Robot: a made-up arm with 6 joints. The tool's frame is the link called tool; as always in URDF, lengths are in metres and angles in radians.
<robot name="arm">
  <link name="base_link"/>
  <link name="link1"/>
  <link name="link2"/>
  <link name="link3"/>
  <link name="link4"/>
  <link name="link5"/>
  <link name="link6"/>
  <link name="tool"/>
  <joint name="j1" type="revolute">
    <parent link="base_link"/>
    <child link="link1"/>
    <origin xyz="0 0 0.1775"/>
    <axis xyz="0 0 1"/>
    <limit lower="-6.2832" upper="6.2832"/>
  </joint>
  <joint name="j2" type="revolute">
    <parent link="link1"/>
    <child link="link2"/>
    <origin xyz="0 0.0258 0" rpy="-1.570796 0 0"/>
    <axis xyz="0 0 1"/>
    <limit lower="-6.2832" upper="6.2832"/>
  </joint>
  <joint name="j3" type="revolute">
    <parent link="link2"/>
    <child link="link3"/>
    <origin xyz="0 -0.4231 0"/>
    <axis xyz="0 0 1"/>
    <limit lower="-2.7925" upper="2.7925"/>
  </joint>
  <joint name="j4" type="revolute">
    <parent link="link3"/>
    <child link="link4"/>
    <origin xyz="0 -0.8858 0" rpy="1.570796 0 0"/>
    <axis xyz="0 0 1"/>
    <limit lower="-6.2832" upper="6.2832"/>
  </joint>
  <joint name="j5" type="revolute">
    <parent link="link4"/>
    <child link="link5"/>
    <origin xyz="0 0 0" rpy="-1.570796 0 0"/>
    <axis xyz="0 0 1"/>
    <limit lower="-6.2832" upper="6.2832"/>
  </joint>
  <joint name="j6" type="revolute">
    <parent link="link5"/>
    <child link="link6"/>
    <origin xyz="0 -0.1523 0" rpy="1.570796 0 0"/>
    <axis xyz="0 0 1"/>
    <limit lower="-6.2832" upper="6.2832"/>
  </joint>
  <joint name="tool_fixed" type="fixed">
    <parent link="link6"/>
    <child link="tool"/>
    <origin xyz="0 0 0"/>
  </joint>
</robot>
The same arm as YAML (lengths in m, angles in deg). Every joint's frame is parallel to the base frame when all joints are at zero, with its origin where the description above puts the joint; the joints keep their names.
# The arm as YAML. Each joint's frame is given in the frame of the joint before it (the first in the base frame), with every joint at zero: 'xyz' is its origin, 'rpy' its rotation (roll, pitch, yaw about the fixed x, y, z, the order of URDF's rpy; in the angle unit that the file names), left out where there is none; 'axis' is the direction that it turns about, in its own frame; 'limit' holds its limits. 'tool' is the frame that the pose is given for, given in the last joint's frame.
units:
  length: m
  angle: deg
joints:
  - name: j1
    type: revolute
    origin:
      xyz: [0.0, 0.0, 0.1775]
    axis: [0.0, 0.0, 1.0]
    limit:
      lower: -360.0
      upper: 360.0
  - name: j2
    type: revolute
    origin:
      xyz: [0.0, 0.0258, 0.0]
    axis: [0.0, 1.0, 0.0]
    limit:
      lower: -360.0
      upper: 360.0
  - name: j3
    type: revolute
    origin:
      xyz: [0.0, 0.0, 0.4231]
    axis: [0.0, 1.0, 0.0]
    limit:
      lower: -160.0
      upper: 160.0
  - name: j4
    type: revolute
    origin:
      xyz: [0.0, 0.0, 0.8858]
    axis: [0.0, 0.0, 1.0]
    limit:
      lower: -360.0
      upper: 360.0
  - name: j5
    type: revolute
    origin:
      xyz: [0.0, 0.0, 0.0]
    axis: [0.0, 1.0, 0.0]
    limit:
      lower: -360.0
      upper: 360.0
  - name: j6
    type: revolute
    origin:
      xyz: [0.0, 0.0, 0.1523]
    axis: [0.0, 0.0, 1.0]
    limit:
      lower: -360.0
      upper: 360.0
tool:
  origin:
    xyz: [0.0, 0.0, 0.0]

